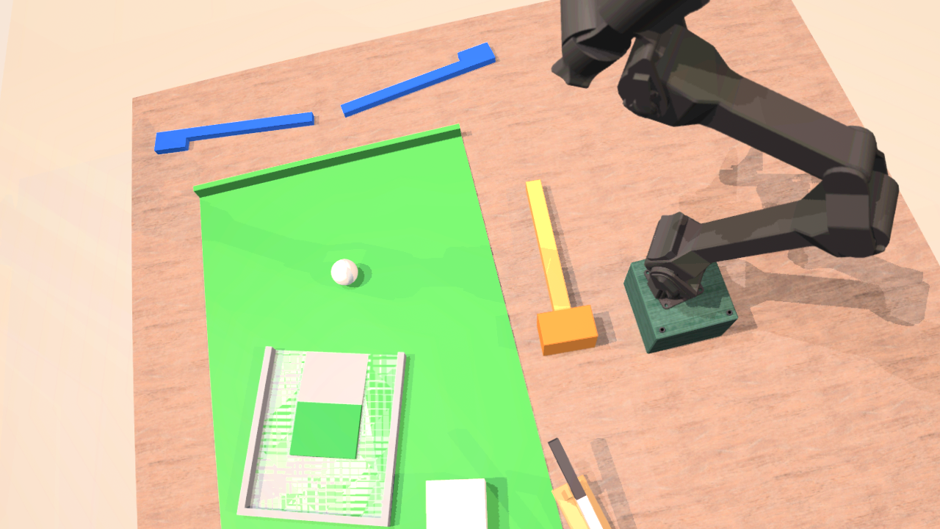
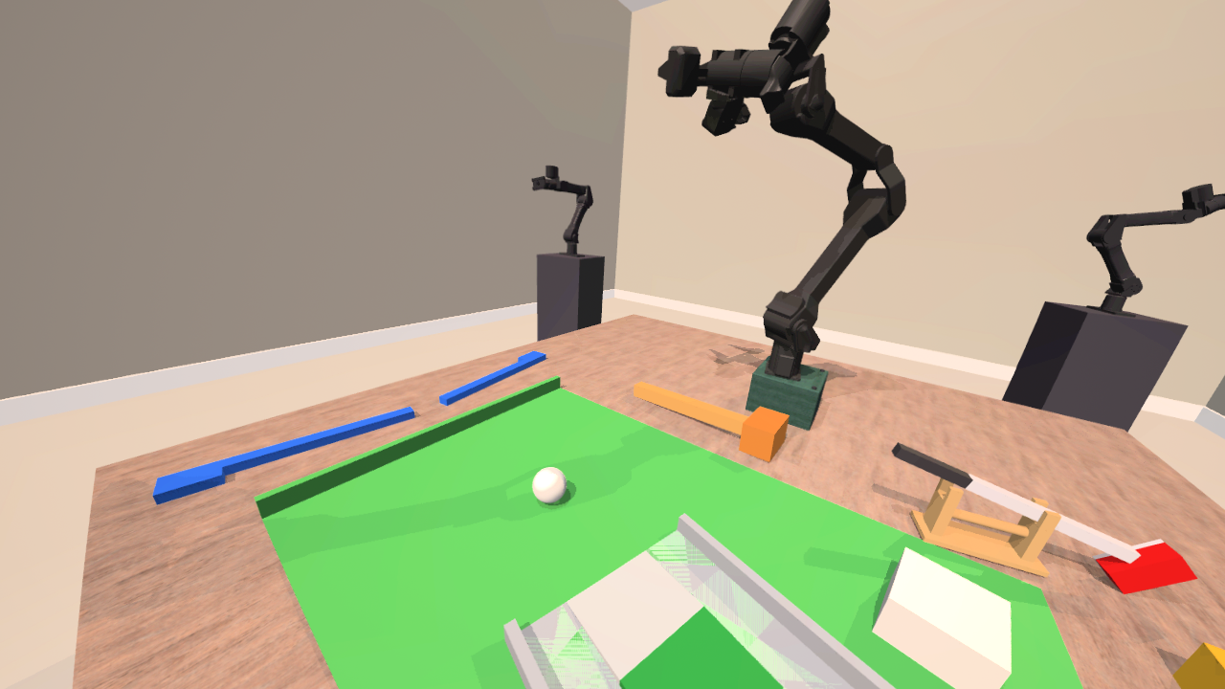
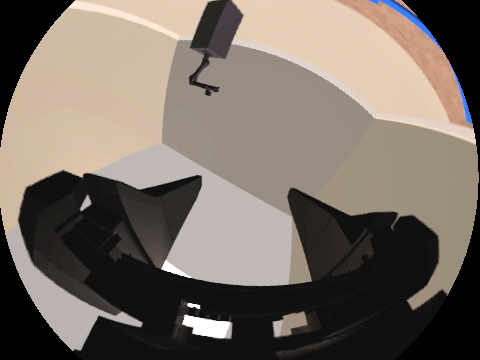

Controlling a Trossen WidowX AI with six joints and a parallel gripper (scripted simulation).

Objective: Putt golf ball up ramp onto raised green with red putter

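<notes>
My gripper tip is now 20 cm short of the wooden stand, 51 cm to the right of it and 56 cm above it. Also, from my gripper tip: white golf ball 39 cm ahead, 2 cm to the left, 57 cm below; white block 36 cm ahead, 43 cm to the left, 57 cm below; red putter 19 cm ahead, 55 cm to the left, 54 cm below.
</notes>
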